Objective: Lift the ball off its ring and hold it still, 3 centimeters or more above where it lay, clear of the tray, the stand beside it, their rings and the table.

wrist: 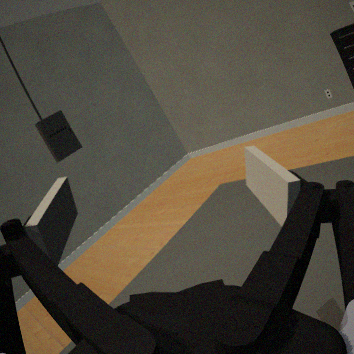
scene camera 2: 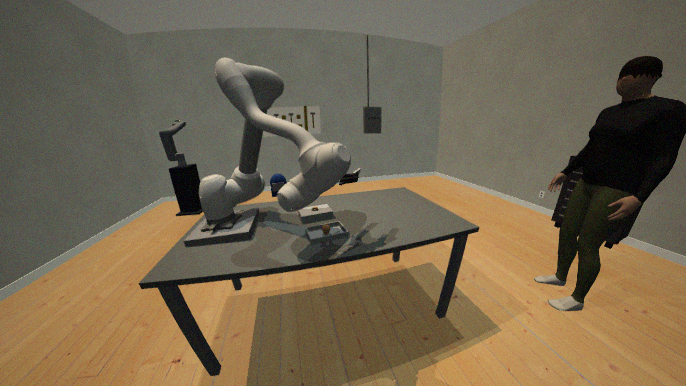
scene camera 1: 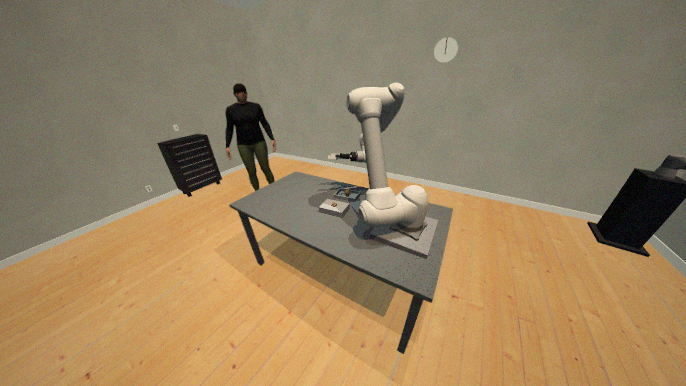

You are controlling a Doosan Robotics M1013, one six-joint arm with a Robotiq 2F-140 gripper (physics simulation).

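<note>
The orange-brown ball (scene camera 1: 347, 192) (scene camera 2: 326, 229) rests inside the shallow grey tray (scene camera 2: 320, 238) on the table; the ring under it cannot be made out. The white stand (scene camera 1: 330, 212) (scene camera 2: 316, 215) is beside the tray, with a small brownish ring (scene camera 1: 334, 204) (scene camera 2: 315, 209) on top. My gripper (scene camera 1: 332, 156) (scene camera 2: 356, 173) (wrist: 158, 180) is open and empty, with its pads wide apart. It is held well above the table, pointing roughly sideways, away from the ball. The ball does not show in the wrist view. The arm hides part of the gripper in scene camera 2.
The grey table (scene camera 1: 280, 200) (scene camera 2: 400, 210) carries the arm's base plate (scene camera 1: 417, 247) (scene camera 2: 245, 232). A person (scene camera 1: 248, 125) (scene camera 2: 635, 145) stands beyond one table end, near a black drawer cabinet (scene camera 1: 192, 162). A grey wall box (scene camera 2: 372, 120) (wrist: 59, 136) hangs on a wall.
</note>
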